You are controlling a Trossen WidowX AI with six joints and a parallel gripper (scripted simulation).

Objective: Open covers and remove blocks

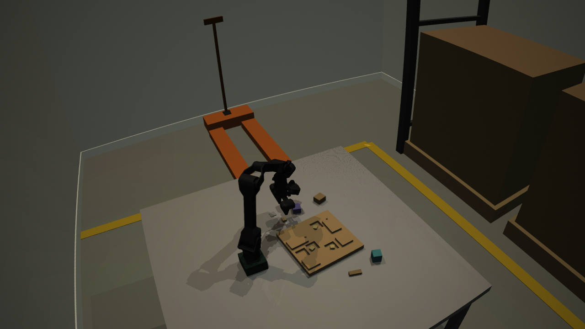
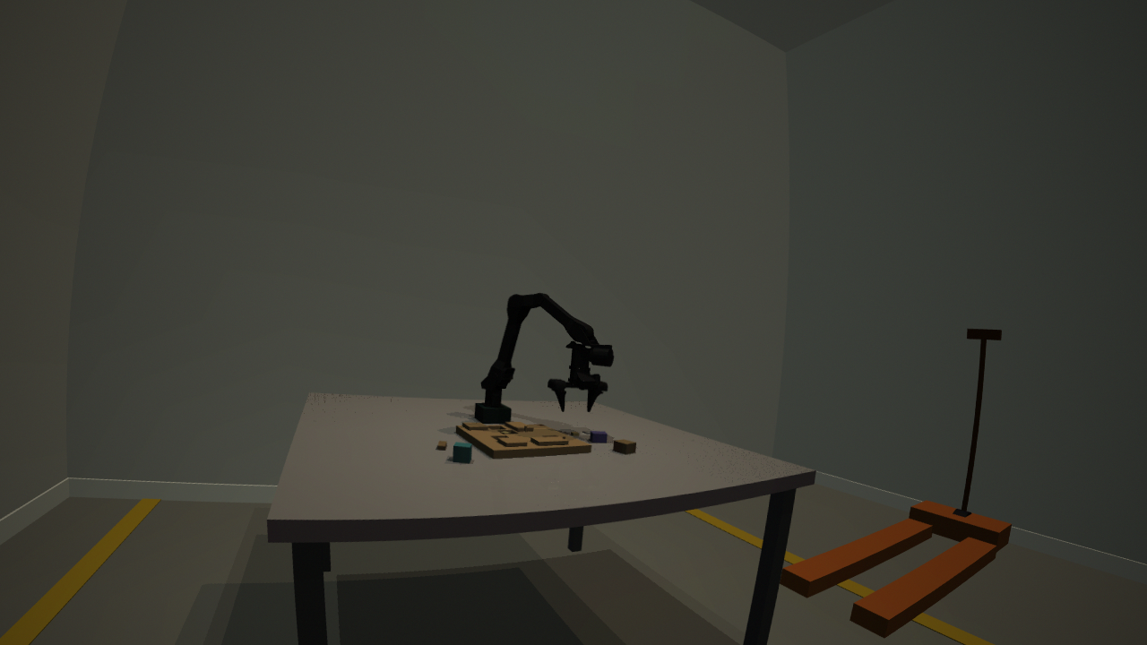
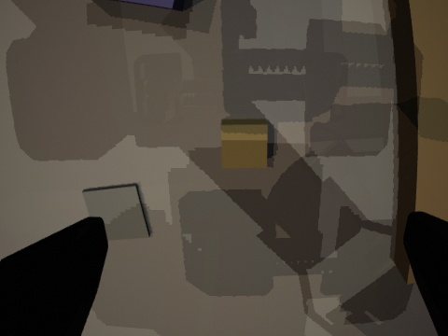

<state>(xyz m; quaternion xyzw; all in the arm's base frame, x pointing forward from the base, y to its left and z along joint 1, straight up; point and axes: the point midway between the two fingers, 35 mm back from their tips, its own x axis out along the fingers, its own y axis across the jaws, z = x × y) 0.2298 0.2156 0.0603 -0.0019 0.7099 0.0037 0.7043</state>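
The wooden puzzle board is 230 mm to the right of my gripper tip, 100 mm ahead of it and 60 mm below it. Also, from my gripper tip: brown block 220 mm ahead, 60 mm to the left, 60 mm below; then purple block 90 mm ahead, 60 mm below, 50 mm to the left; then grey tile 80 mm below, 70 mm to the left, 40 mm behind.
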